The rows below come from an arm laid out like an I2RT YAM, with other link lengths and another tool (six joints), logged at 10 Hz.
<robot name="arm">
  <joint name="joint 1" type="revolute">
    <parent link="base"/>
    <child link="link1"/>
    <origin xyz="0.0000 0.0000 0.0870" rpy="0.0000 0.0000 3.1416"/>
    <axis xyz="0 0 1"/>
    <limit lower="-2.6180" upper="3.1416"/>
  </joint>
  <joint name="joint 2" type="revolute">
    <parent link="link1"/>
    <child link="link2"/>
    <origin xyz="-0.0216 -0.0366 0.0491" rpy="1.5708 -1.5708 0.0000"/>
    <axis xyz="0 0 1"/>
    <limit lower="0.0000" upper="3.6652"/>
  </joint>
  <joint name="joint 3" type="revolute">
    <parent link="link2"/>
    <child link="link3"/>
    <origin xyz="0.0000 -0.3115 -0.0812" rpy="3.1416 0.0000 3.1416"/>
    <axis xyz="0 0 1"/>
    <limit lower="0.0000" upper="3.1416"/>
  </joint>
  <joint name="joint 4" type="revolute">
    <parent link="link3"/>
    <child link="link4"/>
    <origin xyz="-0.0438 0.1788 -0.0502" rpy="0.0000 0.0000 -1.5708"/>
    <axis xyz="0 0 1"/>
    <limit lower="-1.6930" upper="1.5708"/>
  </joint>
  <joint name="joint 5" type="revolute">
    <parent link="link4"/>
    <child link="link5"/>
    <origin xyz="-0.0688 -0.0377 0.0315" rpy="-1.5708 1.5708 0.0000"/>
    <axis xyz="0 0 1"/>
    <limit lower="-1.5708" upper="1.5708"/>
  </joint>
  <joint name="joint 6" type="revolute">
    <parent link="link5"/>
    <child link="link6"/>
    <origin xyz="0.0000 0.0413 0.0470" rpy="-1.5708 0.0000 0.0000"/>
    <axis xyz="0 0 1"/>
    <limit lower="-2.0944" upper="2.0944"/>
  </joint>
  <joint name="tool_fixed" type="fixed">
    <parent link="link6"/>
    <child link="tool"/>
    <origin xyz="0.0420 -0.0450 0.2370" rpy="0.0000 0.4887 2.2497"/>
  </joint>
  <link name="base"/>
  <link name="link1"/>
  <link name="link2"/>
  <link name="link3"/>
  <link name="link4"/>
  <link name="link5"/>
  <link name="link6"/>
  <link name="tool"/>
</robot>
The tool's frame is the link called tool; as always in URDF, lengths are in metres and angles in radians.
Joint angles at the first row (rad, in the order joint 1, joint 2, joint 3, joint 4, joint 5, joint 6):
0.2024, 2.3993, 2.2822, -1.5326, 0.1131, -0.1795
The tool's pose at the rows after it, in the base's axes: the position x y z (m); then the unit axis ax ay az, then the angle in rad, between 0 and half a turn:
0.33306 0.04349 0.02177 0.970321 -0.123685 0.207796 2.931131
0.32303 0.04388 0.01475 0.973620 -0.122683 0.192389 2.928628
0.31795 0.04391 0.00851 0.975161 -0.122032 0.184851 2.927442
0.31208 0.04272 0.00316 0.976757 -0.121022 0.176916 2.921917
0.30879 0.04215 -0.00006 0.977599 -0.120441 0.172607 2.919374
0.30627 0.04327 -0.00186 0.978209 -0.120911 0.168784 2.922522
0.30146 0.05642 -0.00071 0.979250 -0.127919 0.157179 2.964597
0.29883 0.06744 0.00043 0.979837 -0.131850 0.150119 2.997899
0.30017 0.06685 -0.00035 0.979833 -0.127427 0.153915 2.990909
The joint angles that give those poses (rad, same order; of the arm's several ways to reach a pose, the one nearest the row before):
0.2020, 2.3993, 2.2418, -1.5250, 0.1131, -0.1791
0.2024, 2.3993, 2.1860, -1.4998, 0.1051, -0.1787
0.2024, 2.3993, 2.1429, -1.4715, 0.1013, -0.1791
0.2024, 2.3993, 2.1029, -1.4486, 0.1013, -0.1787
0.2024, 2.3993, 2.0793, -1.4342, 0.1009, -0.1787
0.2024, 2.3993, 2.0651, -1.4261, 0.0952, -0.1787
0.2024, 2.3993, 2.0633, -1.4308, 0.0456, -0.1795
0.2054, 2.3993, 2.0632, -1.4322, 0.0082, -0.1803
0.2119, 2.3993, 2.0633, -1.4285, 0.0185, -0.1799

